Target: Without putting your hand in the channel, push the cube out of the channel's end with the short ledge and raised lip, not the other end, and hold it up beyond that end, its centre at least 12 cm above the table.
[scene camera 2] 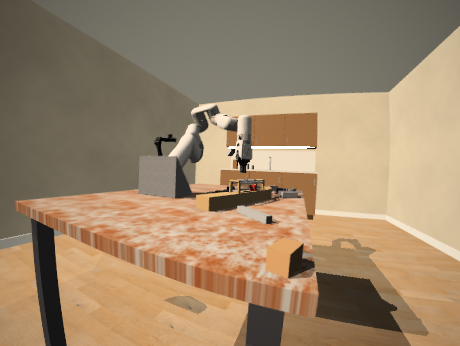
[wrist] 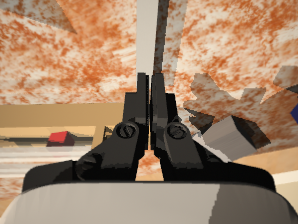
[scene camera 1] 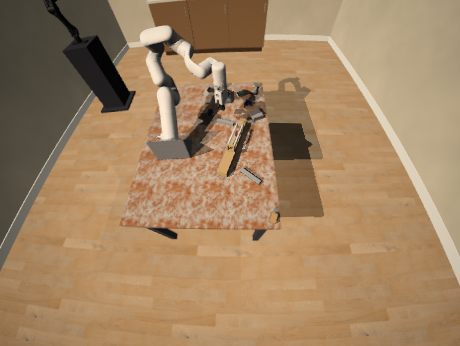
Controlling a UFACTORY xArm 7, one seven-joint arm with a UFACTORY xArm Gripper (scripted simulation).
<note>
In view: my gripper [wrist: 149, 90], a tan block [scene camera 2: 283, 258] and a channel [scene camera 2: 215, 201].
The wrist view misses the tan block: it is out of frame.
</note>
